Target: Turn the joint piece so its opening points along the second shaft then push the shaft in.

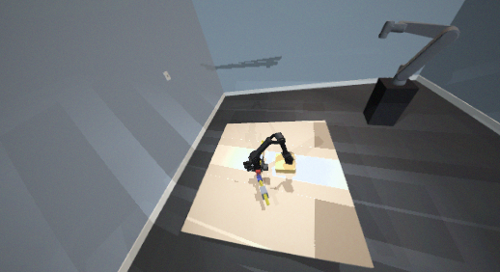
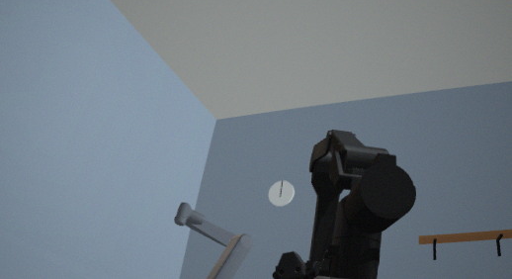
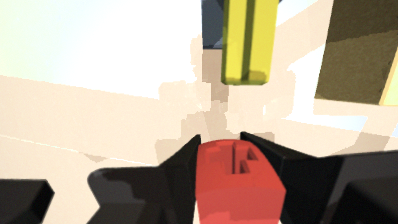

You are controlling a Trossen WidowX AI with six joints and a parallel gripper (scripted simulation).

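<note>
My gripper tip is now 40 mm below the red joint piece and 20 mm to the right of it.
</note>
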